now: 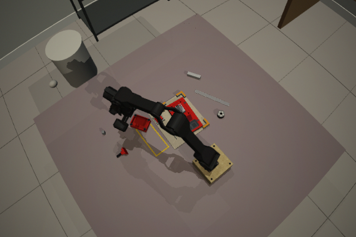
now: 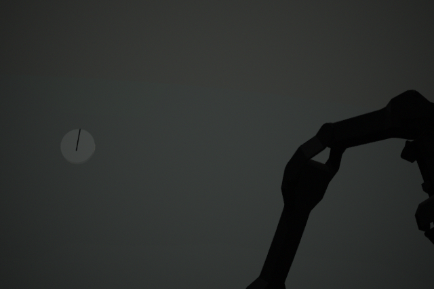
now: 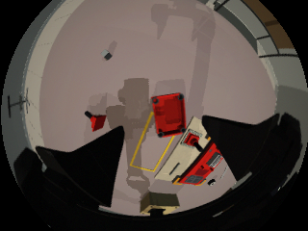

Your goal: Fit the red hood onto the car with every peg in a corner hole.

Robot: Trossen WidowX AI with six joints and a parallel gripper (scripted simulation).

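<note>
The red hood lies 11 cm below my gripper tip, 4 cm to the right of it and 1 cm behind it. Also, from my gripper tip: grey bar: 45 cm to the right, 11 cm below, 2 cm ahead; tiny grey piece: 15 cm to the left, 11 cm below, 8 cm ahead; grey engine block: 24 cm to the right, 10 cm below, 10 cm behind.
</note>
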